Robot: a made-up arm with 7 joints. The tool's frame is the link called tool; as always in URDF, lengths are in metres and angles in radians.
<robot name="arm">
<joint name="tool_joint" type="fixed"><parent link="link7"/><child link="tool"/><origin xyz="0 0 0" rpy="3.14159 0 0"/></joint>
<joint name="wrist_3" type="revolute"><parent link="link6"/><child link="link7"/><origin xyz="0.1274 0 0" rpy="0 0 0"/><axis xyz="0 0 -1"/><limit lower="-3.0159" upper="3.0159" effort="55" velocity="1.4"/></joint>
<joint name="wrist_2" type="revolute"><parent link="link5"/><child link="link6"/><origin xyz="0 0 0" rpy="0 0 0"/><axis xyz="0 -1 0"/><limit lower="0.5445" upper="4.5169" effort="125" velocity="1.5"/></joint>
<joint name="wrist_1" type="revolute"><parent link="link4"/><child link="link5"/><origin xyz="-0.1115 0 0.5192" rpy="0 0 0"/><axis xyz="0 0 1"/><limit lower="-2.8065" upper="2.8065" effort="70" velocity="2.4"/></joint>
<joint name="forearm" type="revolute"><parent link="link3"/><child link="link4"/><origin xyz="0.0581 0 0" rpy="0 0 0"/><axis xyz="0 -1 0"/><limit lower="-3.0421" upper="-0.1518" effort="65" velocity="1.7"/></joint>
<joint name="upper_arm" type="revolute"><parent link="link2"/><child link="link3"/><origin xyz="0 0 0.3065" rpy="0 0 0"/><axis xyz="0 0 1"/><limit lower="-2.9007" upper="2.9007" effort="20" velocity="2.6"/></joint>
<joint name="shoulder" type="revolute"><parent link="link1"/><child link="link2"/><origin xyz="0 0 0" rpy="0 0 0"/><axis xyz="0 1 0"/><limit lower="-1.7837" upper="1.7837" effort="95" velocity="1.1"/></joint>
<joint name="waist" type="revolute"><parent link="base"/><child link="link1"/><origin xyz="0 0 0.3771" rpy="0 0 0"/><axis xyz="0 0 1"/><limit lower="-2.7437" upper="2.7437" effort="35" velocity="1.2"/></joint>
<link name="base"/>
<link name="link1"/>
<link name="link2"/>
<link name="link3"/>
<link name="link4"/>
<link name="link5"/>
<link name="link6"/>
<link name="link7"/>
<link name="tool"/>
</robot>
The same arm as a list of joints. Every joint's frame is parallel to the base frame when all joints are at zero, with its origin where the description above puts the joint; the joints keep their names.
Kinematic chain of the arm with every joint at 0, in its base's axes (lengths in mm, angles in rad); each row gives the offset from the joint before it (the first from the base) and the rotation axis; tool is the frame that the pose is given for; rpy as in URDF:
waist: xyz 0.0 0.0 377.1 axis +z
shoulder: xyz 0.0 0.0 0.0 axis +y
upper_arm: xyz 0.0 0.0 306.5 axis +z
forearm: xyz 58.1 0.0 0.0 axis -y
wrist_1: xyz -111.5 0.0 519.2 axis +z
wrist_2: xyz 0.0 0.0 0.0 axis -y
wrist_3: xyz 127.4 0.0 0.0 axis -z
tool: xyz 0.0 0.0 0.0 rpy 3.1416 0.0000 0.0000
Joint limits (rad, base to tool): -2.7437..2.7437 -1.7837..1.7837 -2.9007..2.9007 -3.0421..-0.1518 -2.8065..2.8065 0.5445..4.5169 -3.0159..3.0159

